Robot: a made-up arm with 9 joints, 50 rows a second.
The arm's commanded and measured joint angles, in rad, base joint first. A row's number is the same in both.
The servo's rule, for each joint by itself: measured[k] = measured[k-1] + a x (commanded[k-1-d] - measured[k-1]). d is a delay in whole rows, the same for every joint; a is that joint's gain. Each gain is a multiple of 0.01, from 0.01 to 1. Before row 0 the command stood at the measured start. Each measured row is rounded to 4 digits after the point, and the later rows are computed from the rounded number. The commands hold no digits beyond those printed.
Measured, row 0:
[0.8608, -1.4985, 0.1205, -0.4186, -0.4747, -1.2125, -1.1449, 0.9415, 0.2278]
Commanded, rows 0 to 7:
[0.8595, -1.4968, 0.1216, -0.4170, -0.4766, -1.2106, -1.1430, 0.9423, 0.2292]
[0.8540, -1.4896, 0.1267, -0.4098, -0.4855, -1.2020, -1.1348, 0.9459, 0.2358]
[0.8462, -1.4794, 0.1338, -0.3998, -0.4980, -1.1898, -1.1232, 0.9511, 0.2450]
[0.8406, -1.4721, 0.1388, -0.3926, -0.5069, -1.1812, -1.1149, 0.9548, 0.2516]
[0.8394, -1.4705, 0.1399, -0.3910, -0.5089, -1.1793, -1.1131, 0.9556, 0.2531]
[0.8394, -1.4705, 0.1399, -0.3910, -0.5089, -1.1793, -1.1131, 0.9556, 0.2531]
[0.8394, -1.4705, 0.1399, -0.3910, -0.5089, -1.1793, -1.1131, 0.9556, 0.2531]
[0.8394, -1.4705, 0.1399, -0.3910, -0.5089, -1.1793, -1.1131, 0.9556, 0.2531]
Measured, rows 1 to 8:
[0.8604, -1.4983, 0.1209, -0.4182, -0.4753, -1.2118, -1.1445, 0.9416, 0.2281]
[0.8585, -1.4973, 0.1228, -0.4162, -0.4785, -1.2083, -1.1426, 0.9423, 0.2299]
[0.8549, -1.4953, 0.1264, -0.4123, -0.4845, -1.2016, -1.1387, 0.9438, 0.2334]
[0.8508, -1.4927, 0.1305, -0.4076, -0.4914, -1.1943, -1.1339, 0.9457, 0.2376]
[0.8475, -1.4903, 0.1336, -0.4036, -0.4968, -1.1889, -1.1297, 0.9474, 0.2412]
[0.8452, -1.4881, 0.1357, -0.4006, -0.5006, -1.1854, -1.1264, 0.9488, 0.2439]
[0.8435, -1.4862, 0.1371, -0.3983, -0.5032, -1.1832, -1.1237, 0.9500, 0.2460]
[0.8423, -1.4845, 0.1380, -0.3965, -0.5050, -1.1818, -1.1216, 0.9510, 0.2476]
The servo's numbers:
d 0
a 0.29 0.11 0.33 0.24 0.31 0.36 0.20 0.17 0.23

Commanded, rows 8 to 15:
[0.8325, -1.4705, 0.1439, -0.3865, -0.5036, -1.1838, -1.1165, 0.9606, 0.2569]
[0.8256, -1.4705, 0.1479, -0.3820, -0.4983, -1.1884, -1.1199, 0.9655, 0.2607]
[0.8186, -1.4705, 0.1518, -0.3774, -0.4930, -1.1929, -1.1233, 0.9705, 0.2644]
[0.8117, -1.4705, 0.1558, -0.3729, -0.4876, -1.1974, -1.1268, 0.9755, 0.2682]
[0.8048, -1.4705, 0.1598, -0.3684, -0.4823, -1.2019, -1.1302, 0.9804, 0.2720]
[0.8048, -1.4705, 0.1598, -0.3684, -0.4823, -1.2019, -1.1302, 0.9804, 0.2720]
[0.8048, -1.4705, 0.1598, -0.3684, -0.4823, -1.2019, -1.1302, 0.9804, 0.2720]
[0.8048, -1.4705, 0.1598, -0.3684, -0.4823, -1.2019, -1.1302, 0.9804, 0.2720]
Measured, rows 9 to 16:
[0.8395, -1.4830, 0.1399, -0.3941, -0.5046, -1.1825, -1.1206, 0.9526, 0.2497]
[0.8355, -1.4816, 0.1425, -0.3912, -0.5026, -1.1846, -1.1205, 0.9548, 0.2522]
[0.8306, -1.4804, 0.1456, -0.3879, -0.4996, -1.1876, -1.1211, 0.9575, 0.2550]
[0.8251, -1.4793, 0.1490, -0.3843, -0.4959, -1.1911, -1.1222, 0.9606, 0.2580]
[0.8192, -1.4783, 0.1526, -0.3805, -0.4917, -1.1950, -1.1238, 0.9640, 0.2612]
[0.8150, -1.4774, 0.1550, -0.3776, -0.4888, -1.1975, -1.1251, 0.9668, 0.2637]
[0.8120, -1.4766, 0.1566, -0.3754, -0.4868, -1.1991, -1.1261, 0.9691, 0.2656]
[0.8099, -1.4759, 0.1577, -0.3737, -0.4854, -1.2001, -1.1269, 0.9710, 0.2671]

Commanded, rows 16 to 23:
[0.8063, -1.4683, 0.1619, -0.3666, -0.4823, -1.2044, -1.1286, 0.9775, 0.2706]
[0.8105, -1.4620, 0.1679, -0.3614, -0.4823, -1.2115, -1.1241, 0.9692, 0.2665]
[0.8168, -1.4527, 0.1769, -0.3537, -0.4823, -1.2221, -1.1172, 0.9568, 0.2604]
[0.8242, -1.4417, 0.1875, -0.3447, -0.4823, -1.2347, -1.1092, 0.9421, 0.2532]
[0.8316, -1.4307, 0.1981, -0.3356, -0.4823, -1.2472, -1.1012, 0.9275, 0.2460]
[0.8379, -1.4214, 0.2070, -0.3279, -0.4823, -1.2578, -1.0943, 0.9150, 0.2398]
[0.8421, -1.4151, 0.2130, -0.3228, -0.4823, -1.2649, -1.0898, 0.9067, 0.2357]
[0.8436, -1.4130, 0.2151, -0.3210, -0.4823, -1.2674, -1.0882, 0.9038, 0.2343]
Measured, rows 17 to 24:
[0.8089, -1.4751, 0.1591, -0.3720, -0.4844, -1.2016, -1.1272, 0.9721, 0.2679]
[0.8094, -1.4737, 0.1620, -0.3695, -0.4837, -1.2052, -1.1266, 0.9716, 0.2676]
[0.8115, -1.4714, 0.1669, -0.3657, -0.4833, -1.2113, -1.1247, 0.9691, 0.2659]
[0.8152, -1.4681, 0.1737, -0.3607, -0.4830, -1.2197, -1.1216, 0.9645, 0.2630]
[0.8200, -1.4640, 0.1818, -0.3547, -0.4828, -1.2296, -1.1175, 0.9582, 0.2591]
[0.8252, -1.4593, 0.1901, -0.3483, -0.4826, -1.2398, -1.1129, 0.9509, 0.2547]
[0.8301, -1.4544, 0.1977, -0.3422, -0.4825, -1.2488, -1.1083, 0.9434, 0.2503]
[0.8340, -1.4498, 0.2034, -0.3371, -0.4824, -1.2555, -1.1043, 0.9367, 0.2466]

